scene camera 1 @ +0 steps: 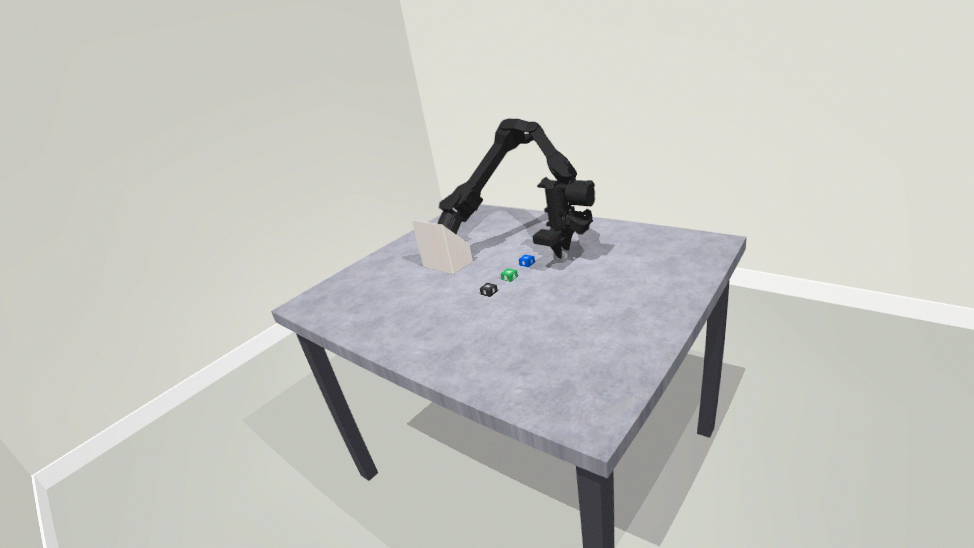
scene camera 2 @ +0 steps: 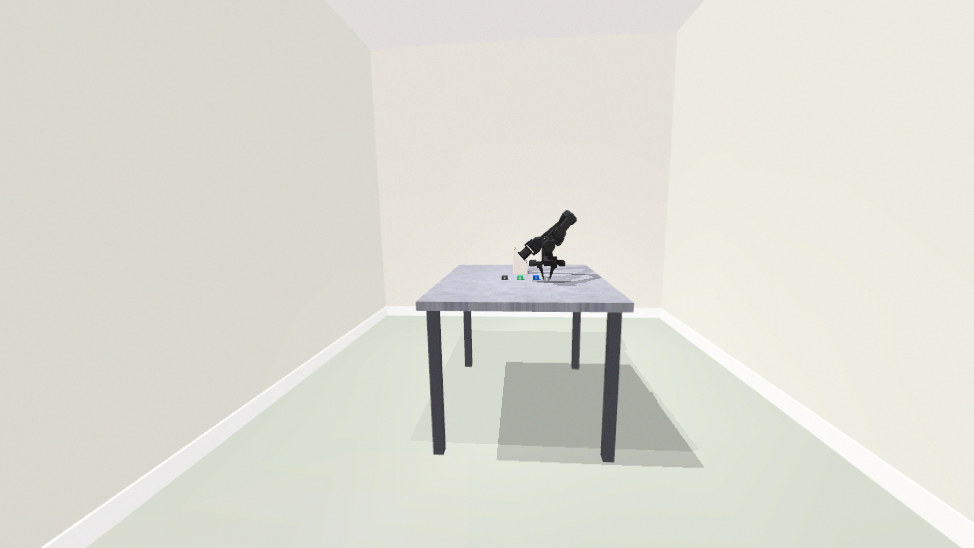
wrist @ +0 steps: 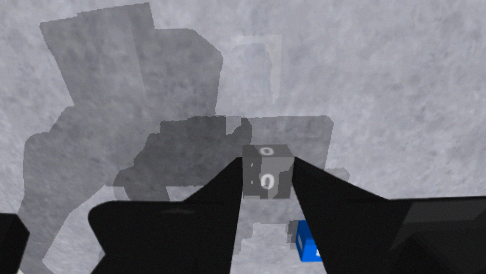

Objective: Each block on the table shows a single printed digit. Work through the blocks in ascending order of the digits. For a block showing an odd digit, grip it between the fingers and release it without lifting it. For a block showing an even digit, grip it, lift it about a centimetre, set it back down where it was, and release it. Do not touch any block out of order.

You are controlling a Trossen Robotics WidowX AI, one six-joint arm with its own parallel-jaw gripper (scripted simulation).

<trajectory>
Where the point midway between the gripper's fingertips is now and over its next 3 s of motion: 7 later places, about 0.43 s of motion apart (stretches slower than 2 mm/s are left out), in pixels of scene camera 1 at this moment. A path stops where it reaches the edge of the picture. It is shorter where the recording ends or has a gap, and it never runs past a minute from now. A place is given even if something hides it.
My gripper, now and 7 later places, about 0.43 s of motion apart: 563,255; 563,253; 565,255; 565,257; 562,250; 560,224; 556,221; 506,242
</trajectory>
